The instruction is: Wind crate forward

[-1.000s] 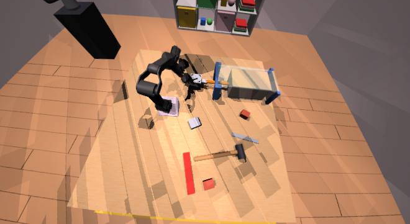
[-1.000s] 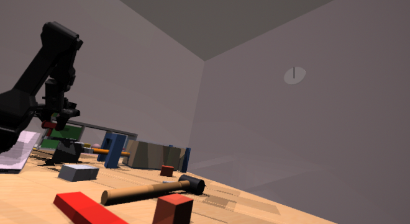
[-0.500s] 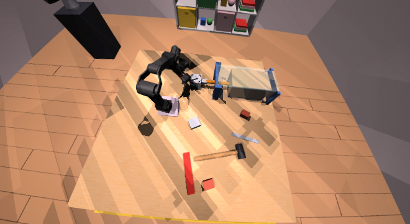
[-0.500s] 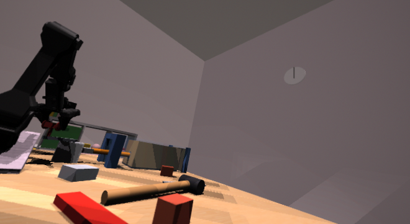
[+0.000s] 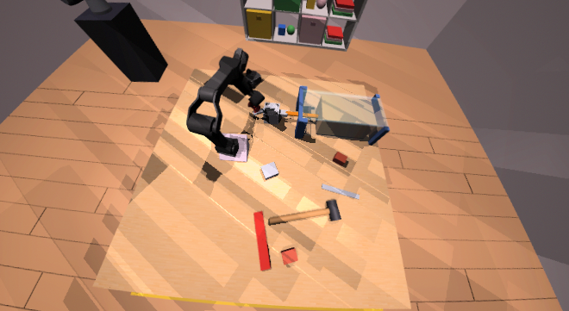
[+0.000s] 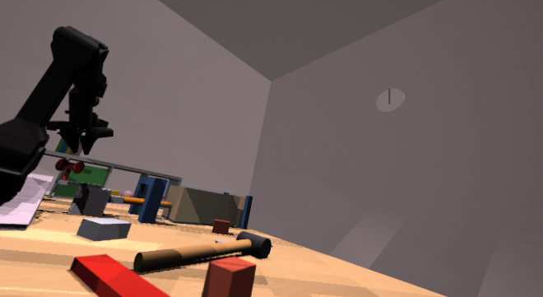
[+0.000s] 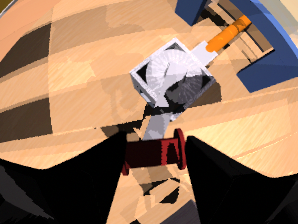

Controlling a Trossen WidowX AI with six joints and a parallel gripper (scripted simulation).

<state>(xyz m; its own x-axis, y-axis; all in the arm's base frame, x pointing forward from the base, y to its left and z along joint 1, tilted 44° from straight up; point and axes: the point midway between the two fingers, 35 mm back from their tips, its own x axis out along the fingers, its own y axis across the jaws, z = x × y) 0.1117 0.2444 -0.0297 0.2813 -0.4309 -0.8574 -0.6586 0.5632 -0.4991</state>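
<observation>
The red grip lies 10 mm behind my gripper tip, 10 mm to the right of it and 60 mm below it. Round my gripper tip: blue steel frame (240 mm ahead, 20 mm to the left, 90 mm below); then winch (60 mm ahead, 20 mm to the left, 160 mm below); then winch handle (20 mm ahead, 10 mm to the left, 90 mm below).
</observation>
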